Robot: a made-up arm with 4 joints. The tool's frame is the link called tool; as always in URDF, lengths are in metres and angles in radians. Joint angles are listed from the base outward. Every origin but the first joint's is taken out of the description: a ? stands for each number. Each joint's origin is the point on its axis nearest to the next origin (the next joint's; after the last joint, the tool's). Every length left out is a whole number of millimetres.
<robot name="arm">
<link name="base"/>
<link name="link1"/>
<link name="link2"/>
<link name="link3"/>
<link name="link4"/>
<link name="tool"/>
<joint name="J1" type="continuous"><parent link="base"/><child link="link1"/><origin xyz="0.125 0.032 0.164" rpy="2.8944 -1.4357 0"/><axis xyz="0 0 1"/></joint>
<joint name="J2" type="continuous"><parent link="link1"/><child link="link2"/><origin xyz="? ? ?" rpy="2.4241 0.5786 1.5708"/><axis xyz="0 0 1"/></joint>
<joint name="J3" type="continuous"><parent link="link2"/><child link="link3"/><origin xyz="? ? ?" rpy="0.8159 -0.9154 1.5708"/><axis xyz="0 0 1"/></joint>
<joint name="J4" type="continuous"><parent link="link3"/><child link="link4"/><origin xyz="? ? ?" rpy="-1.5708 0 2.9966"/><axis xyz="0 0 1"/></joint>
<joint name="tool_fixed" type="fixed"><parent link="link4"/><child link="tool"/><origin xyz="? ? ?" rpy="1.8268 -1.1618 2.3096"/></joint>
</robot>
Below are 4 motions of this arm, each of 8 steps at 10 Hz.
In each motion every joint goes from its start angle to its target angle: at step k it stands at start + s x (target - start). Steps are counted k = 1, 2, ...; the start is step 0. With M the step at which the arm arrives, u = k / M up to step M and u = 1 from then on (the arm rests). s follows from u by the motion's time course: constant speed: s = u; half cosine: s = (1 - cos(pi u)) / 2; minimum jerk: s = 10 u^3 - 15 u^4 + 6 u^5.
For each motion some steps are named. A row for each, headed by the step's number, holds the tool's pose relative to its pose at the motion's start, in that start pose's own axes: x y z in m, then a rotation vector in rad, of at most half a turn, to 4 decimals.
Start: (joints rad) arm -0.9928 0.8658 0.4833 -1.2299
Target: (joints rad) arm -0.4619 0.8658 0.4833 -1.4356
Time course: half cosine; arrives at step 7
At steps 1, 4, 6, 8:
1: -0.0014 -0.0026 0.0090 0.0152 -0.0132 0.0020
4: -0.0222 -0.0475 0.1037 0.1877 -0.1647 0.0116
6: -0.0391 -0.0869 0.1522 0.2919 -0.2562 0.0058
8: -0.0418 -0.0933 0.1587 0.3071 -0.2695 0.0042

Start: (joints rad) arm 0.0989 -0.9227 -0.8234 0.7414
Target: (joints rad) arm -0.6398 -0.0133 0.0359 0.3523
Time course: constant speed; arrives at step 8
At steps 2, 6, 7, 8:
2: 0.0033 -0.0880 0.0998 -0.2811 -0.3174 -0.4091
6: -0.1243 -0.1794 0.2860 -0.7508 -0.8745 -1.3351
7: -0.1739 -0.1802 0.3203 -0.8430 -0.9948 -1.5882
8: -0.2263 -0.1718 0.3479 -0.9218 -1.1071 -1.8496

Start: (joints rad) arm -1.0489 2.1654 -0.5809 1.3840
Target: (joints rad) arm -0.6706 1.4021 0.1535 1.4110
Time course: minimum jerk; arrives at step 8
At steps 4, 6, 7, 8:
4: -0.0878 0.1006 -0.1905 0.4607 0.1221 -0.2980
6: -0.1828 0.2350 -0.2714 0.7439 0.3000 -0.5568
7: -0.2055 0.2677 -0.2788 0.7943 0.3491 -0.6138
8: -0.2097 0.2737 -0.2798 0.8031 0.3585 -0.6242

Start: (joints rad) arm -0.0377 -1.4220 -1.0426 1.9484
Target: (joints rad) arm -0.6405 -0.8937 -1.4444 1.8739
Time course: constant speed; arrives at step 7
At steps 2, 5, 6, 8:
2: -0.0165 0.0520 0.1069 -0.2061 -0.1474 0.0976
5: -0.1033 0.1378 0.2307 -0.5037 -0.3927 0.1748
6: -0.1459 0.1646 0.2583 -0.5965 -0.4804 0.1817
8: -0.1933 0.1892 0.2779 -0.6846 -0.5707 0.1792

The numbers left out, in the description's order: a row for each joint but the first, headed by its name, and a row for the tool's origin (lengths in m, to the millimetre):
J2: 0.009 -0.038 0
J3: 0.414 -0.063 0
J4: 0.042 0.024 0
tool: -0.013 0.008 0

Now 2 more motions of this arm.
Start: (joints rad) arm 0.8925 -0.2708 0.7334 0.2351
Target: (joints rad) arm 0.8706 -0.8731 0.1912 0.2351
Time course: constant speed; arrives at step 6
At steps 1, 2, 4, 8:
1: -0.0310 -0.0069 -0.0093 -0.0032 0.0409 0.1518
2: -0.0621 -0.0153 -0.0166 0.0012 0.0855 0.3026
4: -0.1244 -0.0363 -0.0247 0.0328 0.1853 0.5993
8: -0.1860 -0.0629 -0.0239 0.0957 0.2986 0.8865

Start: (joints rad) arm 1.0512 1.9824 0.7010 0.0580
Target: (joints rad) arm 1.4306 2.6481 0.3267 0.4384
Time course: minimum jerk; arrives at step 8
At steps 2, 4, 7, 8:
2: 0.0162 0.0045 0.0045 0.0708 -0.0033 -0.0184
4: 0.0792 0.0095 0.0171 0.3194 -0.0247 -0.0887
7: 0.1531 -0.0115 0.0196 0.5698 -0.0683 -0.1694
8: 0.1554 -0.0127 0.0194 0.5771 -0.0701 -0.1719

